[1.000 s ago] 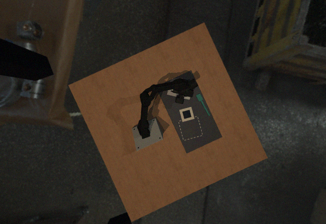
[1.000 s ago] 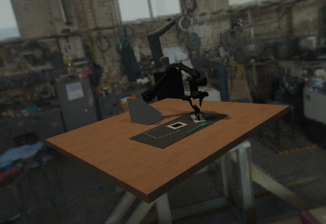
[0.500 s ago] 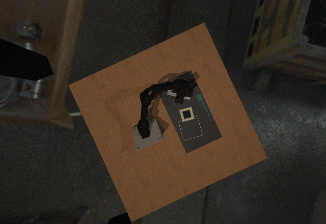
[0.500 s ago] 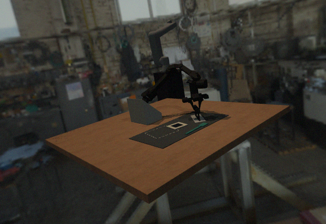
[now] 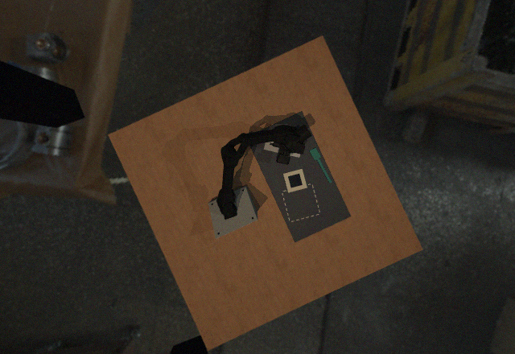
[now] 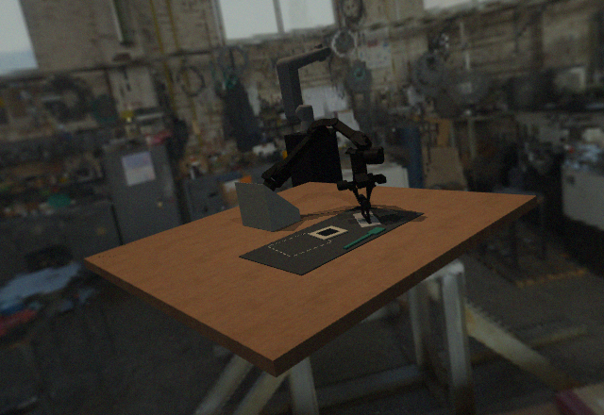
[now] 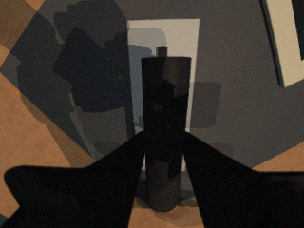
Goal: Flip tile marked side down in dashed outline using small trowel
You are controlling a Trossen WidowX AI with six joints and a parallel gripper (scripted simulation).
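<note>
The trowel lies 30 mm below my gripper tip, 20 mm behind it and 10 mm to the left of it. Round my gripper tip: green flat tool 160 mm ahead, 150 mm to the right, 60 mm below; tile 200 mm to the right, 60 mm below.
</note>
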